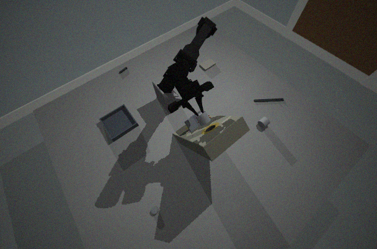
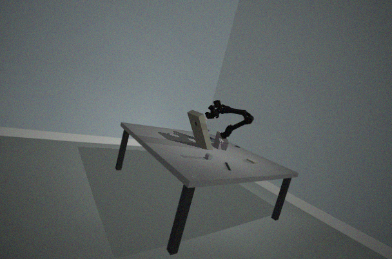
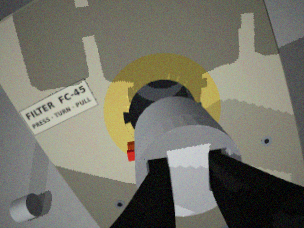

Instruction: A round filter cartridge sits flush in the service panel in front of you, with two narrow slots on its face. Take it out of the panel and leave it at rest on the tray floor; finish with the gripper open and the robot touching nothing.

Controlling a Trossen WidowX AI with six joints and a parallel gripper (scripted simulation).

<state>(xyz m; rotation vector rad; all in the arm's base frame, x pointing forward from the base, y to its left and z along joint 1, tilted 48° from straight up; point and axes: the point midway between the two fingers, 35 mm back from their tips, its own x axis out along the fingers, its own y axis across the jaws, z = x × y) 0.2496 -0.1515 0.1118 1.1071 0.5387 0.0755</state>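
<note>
My gripper tip is now 10 mm short of the round filter cartridge and 10 mm above it. From my gripper tip the other things lie so: tray (370 mm behind, 260 mm to the right, 260 mm below); then beige service panel (110 mm below, 20 mm ahead); then grey cylinder (360 mm to the right, 270 mm below, 100 mm ahead).
</note>
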